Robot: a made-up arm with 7 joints.
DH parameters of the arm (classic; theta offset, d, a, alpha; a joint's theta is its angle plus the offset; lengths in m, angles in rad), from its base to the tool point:
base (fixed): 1.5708 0.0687 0 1.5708
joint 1: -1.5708 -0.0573 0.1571 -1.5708
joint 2: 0 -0.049 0.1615 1.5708
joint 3: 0.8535 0 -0.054 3.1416
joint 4: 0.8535 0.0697 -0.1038 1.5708
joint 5: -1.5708 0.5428 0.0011 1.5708
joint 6: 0 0.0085 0.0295 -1.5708
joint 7: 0 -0.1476 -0.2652 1.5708
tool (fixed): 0 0.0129 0 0
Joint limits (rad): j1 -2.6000..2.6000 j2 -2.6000..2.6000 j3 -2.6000..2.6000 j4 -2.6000..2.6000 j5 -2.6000..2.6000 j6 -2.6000..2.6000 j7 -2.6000..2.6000
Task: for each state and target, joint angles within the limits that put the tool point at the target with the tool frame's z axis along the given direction. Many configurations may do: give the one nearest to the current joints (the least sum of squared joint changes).
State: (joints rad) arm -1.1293 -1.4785 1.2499 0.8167 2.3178 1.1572 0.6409
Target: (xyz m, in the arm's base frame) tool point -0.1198 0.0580 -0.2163 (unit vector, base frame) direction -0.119 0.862 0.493
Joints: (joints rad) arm -0.5734 -1.5504 1.5530 0.4950 2.0217 1.8144 0.3616
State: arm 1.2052 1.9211 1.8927 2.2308 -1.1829 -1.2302 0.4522
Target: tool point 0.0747 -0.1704 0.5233 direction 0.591 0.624 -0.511
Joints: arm 1.4914 2.2870 1.9360 2.1060 -0.8263 -0.7420 1.1003
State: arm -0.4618 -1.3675 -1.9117 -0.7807 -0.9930 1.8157 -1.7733
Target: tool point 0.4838 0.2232 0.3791 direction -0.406 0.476 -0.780
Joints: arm -0.5235 -2.0784 -2.2578 -0.4280 -1.1992 2.1744 -1.1579
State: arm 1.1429 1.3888 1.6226 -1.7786 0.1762 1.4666 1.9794
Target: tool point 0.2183 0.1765 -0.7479 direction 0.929 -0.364 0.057
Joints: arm 1.4868 1.5506 0.9277 -1.3417 0.3340 1.7480 2.3499
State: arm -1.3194 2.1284 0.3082 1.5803 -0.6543 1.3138 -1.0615
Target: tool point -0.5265 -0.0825 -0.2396 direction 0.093 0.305 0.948
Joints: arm -1.3850 2.0626 0.6950 1.2905 -0.7039 0.7124 -1.7363
